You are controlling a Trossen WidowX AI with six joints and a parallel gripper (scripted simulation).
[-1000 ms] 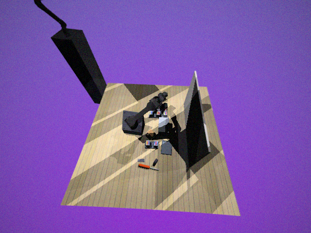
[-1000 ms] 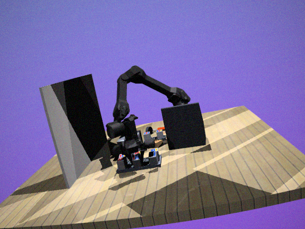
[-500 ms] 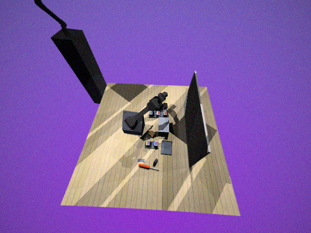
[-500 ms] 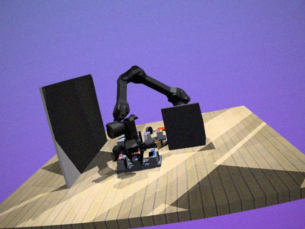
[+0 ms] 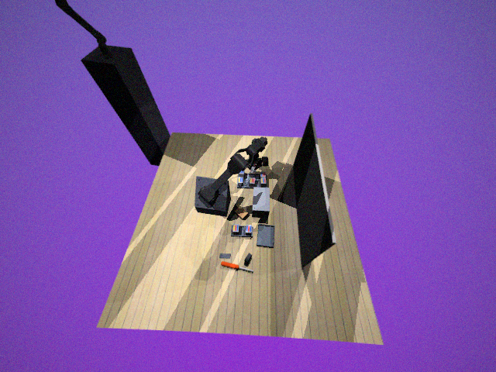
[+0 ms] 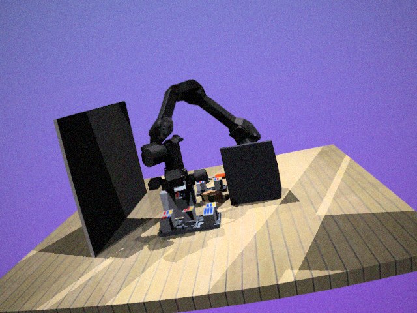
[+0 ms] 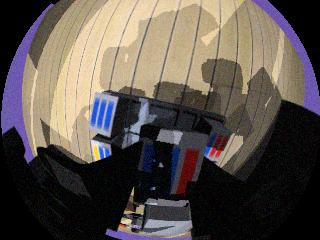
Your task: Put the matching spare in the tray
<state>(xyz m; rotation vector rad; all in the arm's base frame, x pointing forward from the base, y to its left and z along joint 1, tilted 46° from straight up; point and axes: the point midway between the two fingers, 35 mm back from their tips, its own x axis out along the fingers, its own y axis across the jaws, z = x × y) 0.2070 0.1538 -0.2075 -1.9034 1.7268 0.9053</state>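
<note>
The grey tray lies 140 mm ahead of my gripper tip, 400 mm to the right of it and 90 mm below it. Round my gripper tip: upright panel: 320 mm ahead, 190 mm to the right, 130 mm above; grey hex key: 70 mm behind, 560 mm to the right, 90 mm below.
</note>
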